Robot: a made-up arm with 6 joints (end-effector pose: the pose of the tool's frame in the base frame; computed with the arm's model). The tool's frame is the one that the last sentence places. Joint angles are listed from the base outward.
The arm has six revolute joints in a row. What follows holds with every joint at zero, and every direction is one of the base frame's. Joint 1 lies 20 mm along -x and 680 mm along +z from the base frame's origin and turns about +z. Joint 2 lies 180 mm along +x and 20 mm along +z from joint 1 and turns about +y. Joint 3 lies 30 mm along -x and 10 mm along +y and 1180 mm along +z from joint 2 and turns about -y. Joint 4 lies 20 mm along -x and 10 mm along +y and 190 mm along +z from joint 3 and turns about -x. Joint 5 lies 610 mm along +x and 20 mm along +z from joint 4 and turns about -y. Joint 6 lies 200 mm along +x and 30 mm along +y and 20 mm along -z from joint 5 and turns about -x. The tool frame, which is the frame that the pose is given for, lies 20 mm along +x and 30 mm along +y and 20 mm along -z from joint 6; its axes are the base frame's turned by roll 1.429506, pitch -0.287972 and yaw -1.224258 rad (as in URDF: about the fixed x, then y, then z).
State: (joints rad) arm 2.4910 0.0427 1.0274 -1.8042 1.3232 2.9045
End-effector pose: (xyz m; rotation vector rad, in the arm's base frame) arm -0.2544 0.4351 2.4962 1.3466 -0.5026 0.4600
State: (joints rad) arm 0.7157 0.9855 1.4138 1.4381 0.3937 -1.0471
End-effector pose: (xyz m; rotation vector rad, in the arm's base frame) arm 1.2627 1.2850 1.8357 1.4575 -0.9794 0.5155
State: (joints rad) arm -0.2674 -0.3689 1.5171 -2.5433 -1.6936 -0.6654
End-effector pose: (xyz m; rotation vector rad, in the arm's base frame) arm -0.7839 0.2881 2.1882 0.9970 0.7604 0.6266
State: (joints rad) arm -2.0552 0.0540 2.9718 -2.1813 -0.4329 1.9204
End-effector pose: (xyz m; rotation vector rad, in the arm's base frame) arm 0.3542 0.4762 1.8039 -1.0147 -1.5043 1.5078
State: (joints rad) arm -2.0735 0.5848 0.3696 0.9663 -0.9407 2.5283
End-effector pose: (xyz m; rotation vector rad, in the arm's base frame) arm -0.8575 -1.2672 1.6465 -0.2725 1.2529 -0.3802
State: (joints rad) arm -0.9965 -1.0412 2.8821 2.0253 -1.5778 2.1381
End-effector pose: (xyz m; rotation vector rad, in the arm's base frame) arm -0.7227 0.7949 0.6810 0.1947 1.6370 2.3012
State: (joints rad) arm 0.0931 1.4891 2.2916 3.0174 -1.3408 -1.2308
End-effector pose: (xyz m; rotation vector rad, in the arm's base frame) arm 1.5090 0.0801 1.5483 0.5988 2.8332 0.6147
